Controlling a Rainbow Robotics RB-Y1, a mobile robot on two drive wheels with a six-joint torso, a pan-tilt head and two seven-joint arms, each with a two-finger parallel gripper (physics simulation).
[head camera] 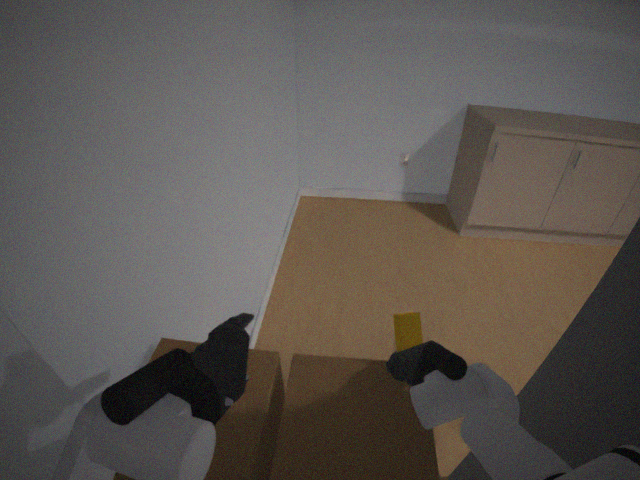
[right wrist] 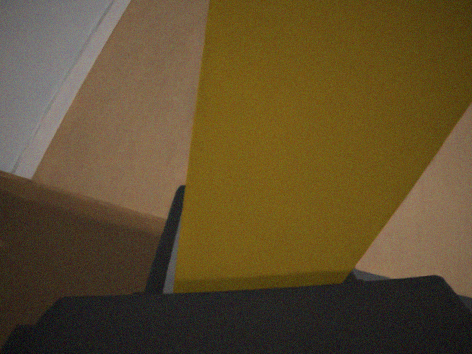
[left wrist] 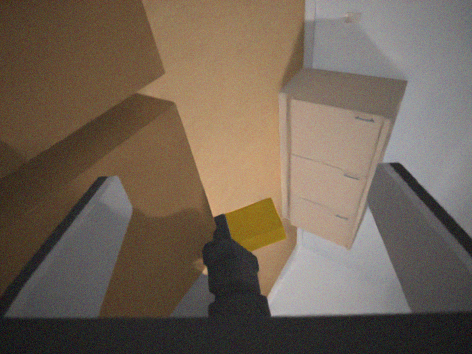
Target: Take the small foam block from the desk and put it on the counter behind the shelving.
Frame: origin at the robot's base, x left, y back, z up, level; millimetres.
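Where they show: left gripper, fingertip midpoint: (head camera: pixel 245 346) (left wrist: pixel 245 187); right gripper, fingertip midpoint: (head camera: pixel 407 352) (left wrist: pixel 227 222).
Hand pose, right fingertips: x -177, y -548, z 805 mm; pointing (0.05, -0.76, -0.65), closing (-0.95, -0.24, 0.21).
Note:
After its pixels a point has its place.
The yellow foam block (head camera: pixel 408 330) @(z 885, x -165, y -547 mm) (left wrist: pixel 257 225) @(z 869, x -148, y -554 mm) (right wrist: pixel 300 150) is held in my right gripper (head camera: pixel 400 359) @(z 805, x -177, y -548 mm) and sticks out beyond its fingers. It fills much of the right wrist view. My left gripper is open and empty, its two fingers wide apart in the left wrist view; in the head camera it (head camera: pixel 247 322) is at the lower left, above a brown box. A light wooden counter (head camera: pixel 522 180) @(z 541, x -1343, y -2126 mm) (left wrist: pixel 332 155) @(z 546, x -1505, y -2117 mm) with doors and handles stands against the far wall, at the right in the head camera. A dark grey panel (head camera: pixel 584 330) @(z 968, x -491, y -475 mm), perhaps the shelving, rises at the right edge.
Two brown boxes (head camera: pixel 356 413) @(z 810, x -54, y -399 mm) (head camera: pixel 258 382) @(z 810, x 147, y -457 mm) stand below and in front of my grippers with a narrow gap between them. A pale wall (head camera: pixel 129 206) @(z 1113, x 426, y -651 mm) runs along the left. Tan floor (head camera: pixel 351 258) @(z -1, x -152, y -1886 mm) stretches between the boxes and the counter. A small wall socket (head camera: pixel 405 159) @(z 404, x -632, y -2757 mm) is left of the counter.

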